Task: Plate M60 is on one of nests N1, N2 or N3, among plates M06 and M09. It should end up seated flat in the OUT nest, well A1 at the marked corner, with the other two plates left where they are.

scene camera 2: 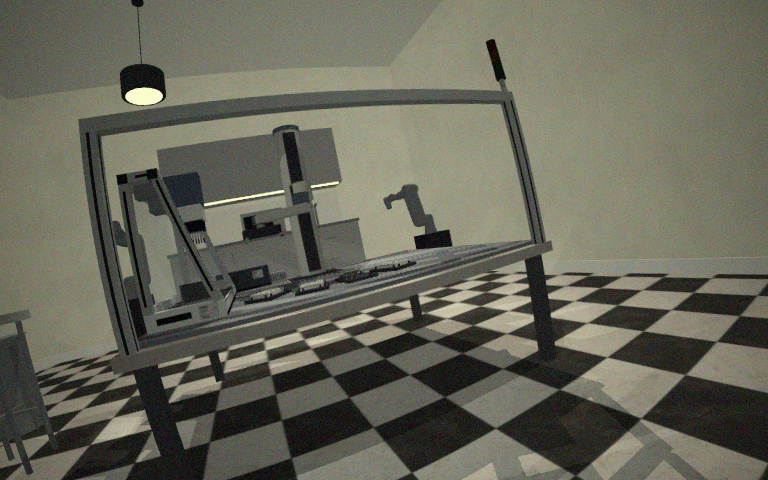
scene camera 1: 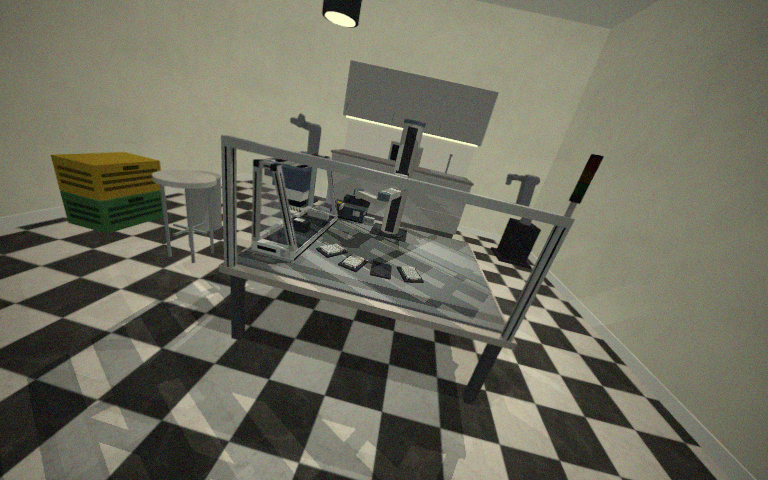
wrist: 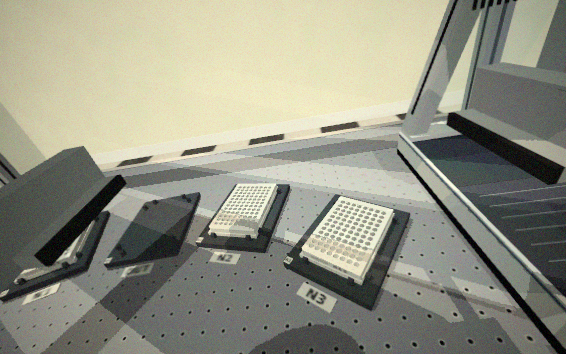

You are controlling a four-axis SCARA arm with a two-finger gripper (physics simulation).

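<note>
My gripper is open, with its fingers at the left and right of the wrist view and nothing between them. It is above the table, apart from the plates. A white well plate lies on nest N3. Another white plate lies on nest N2. A third plate is on the leftmost nest in the wrist view, partly hidden by the left finger. A dark nest without a plate lies between it and N2; its label is blurred. The plates' names are unreadable.
A framed gantry stands on the table beside N3; its dark deck shows at the right in the wrist view. The arm's column stands behind the nests. A frame surrounds the table's front.
</note>
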